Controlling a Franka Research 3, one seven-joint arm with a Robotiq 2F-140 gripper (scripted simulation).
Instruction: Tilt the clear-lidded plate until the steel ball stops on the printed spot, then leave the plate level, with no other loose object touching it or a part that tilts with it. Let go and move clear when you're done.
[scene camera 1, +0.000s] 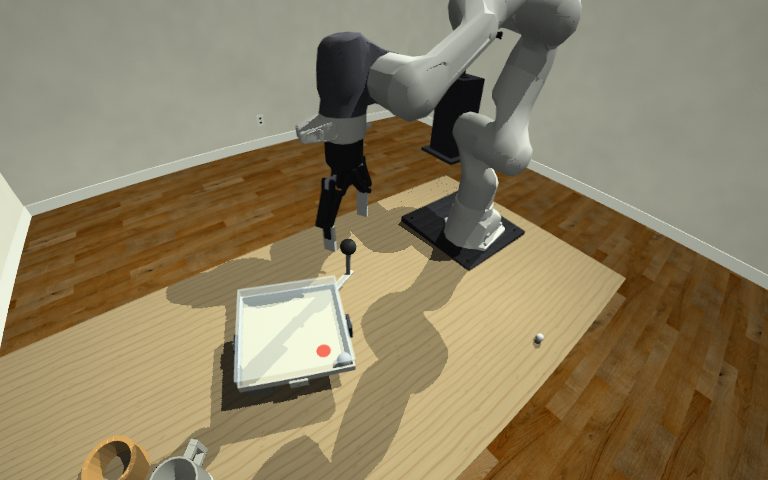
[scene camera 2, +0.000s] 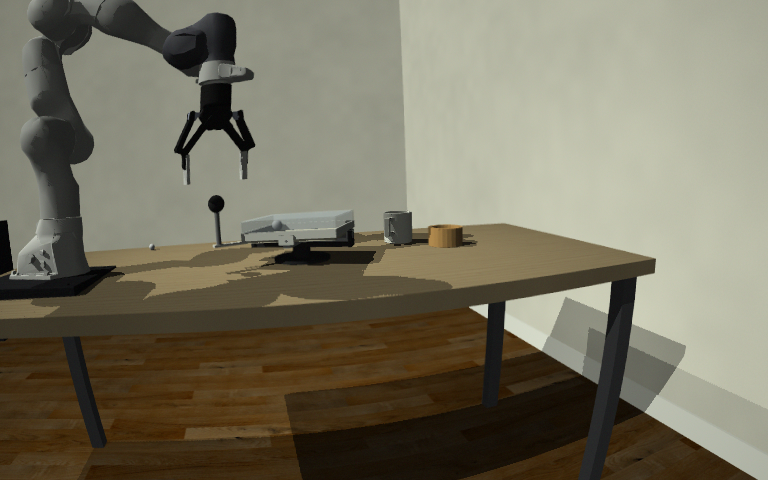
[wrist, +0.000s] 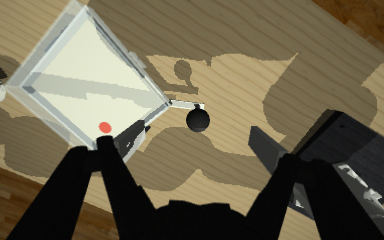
Note:
The pictures show: the gripper and a clear-lidded plate.
The gripper shows as well in scene camera 2 and in the wrist view.

